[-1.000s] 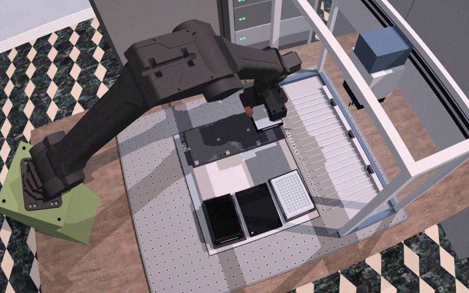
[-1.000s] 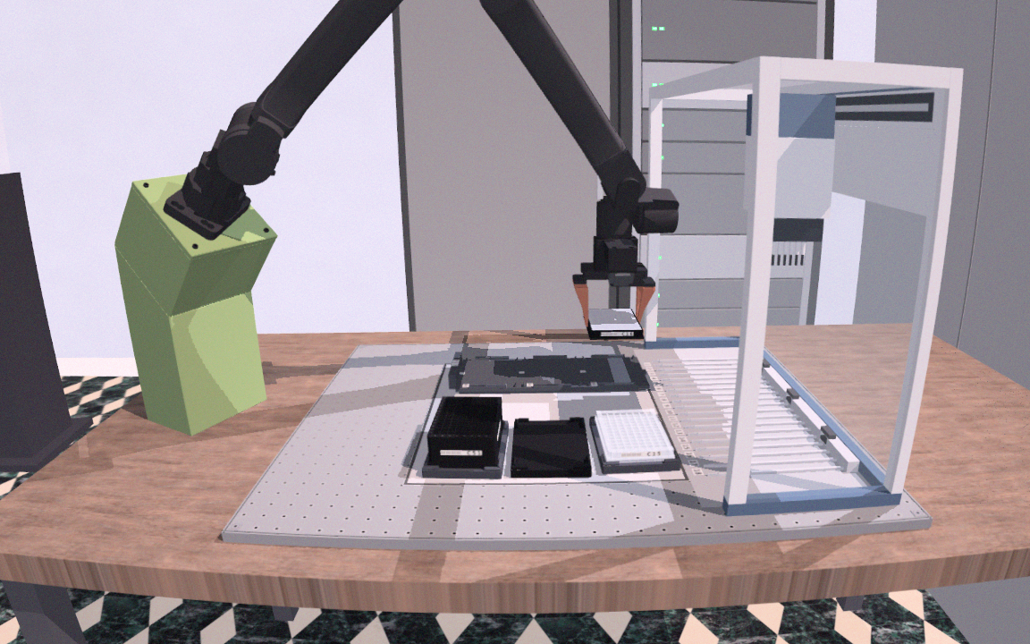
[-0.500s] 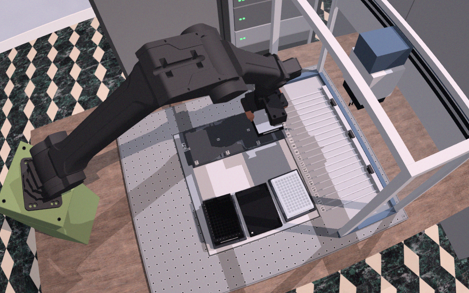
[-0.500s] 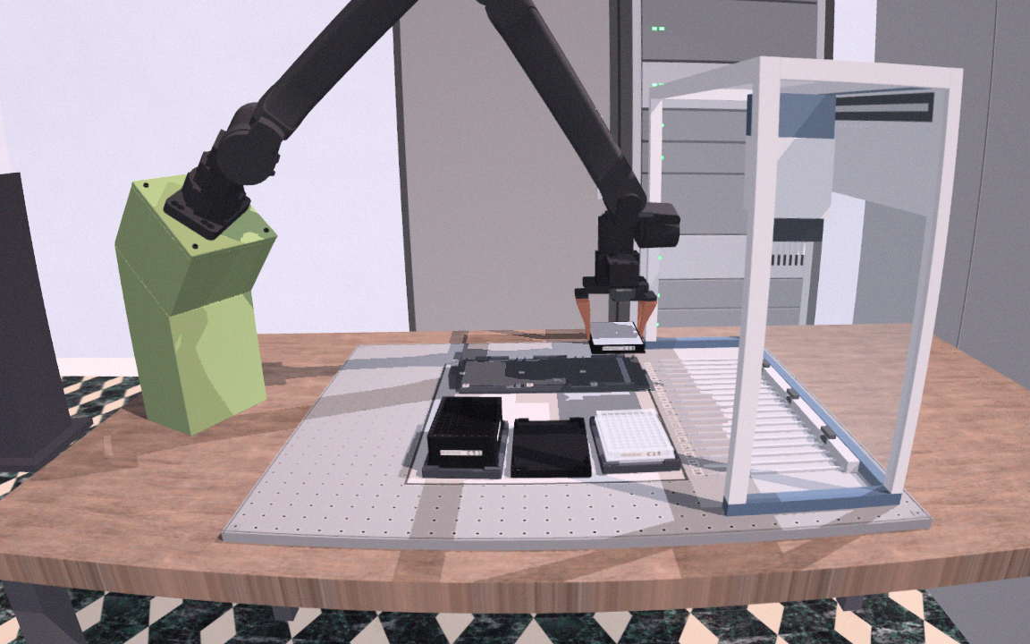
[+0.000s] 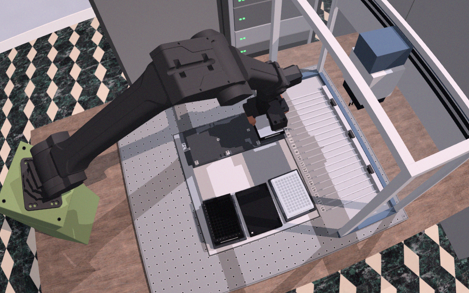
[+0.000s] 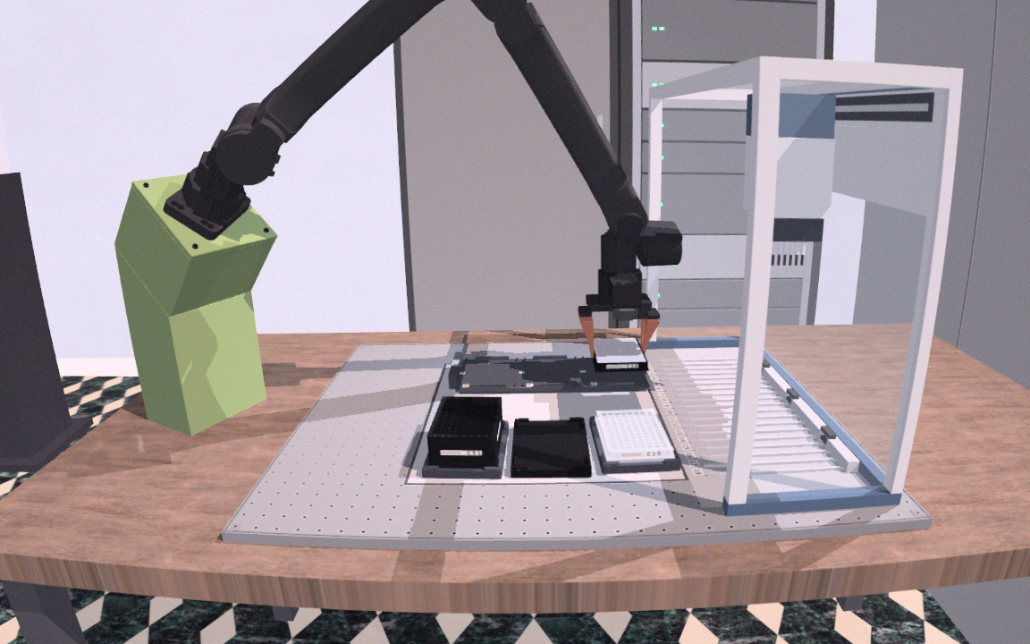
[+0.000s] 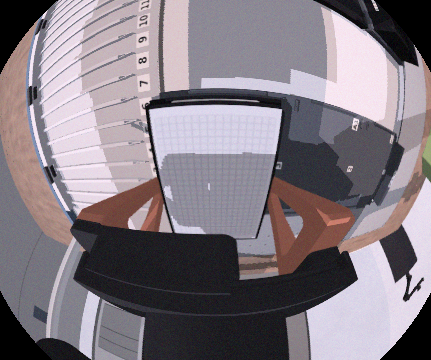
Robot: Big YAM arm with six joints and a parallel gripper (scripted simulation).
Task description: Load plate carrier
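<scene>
The white 96-well plate C15 lies 3 cm behind my hand, 25 cm to the right of it and 3 cm below it. From my hand the other things lie so: nest S2: 14 cm behind, 25 cm to the right, 4 cm below; then dark carrier PC7: 11 cm behind, 1 cm to the left, 3 cm below; then nest S3: 3 cm behind, 25 cm to the right, 4 cm below.
</scene>
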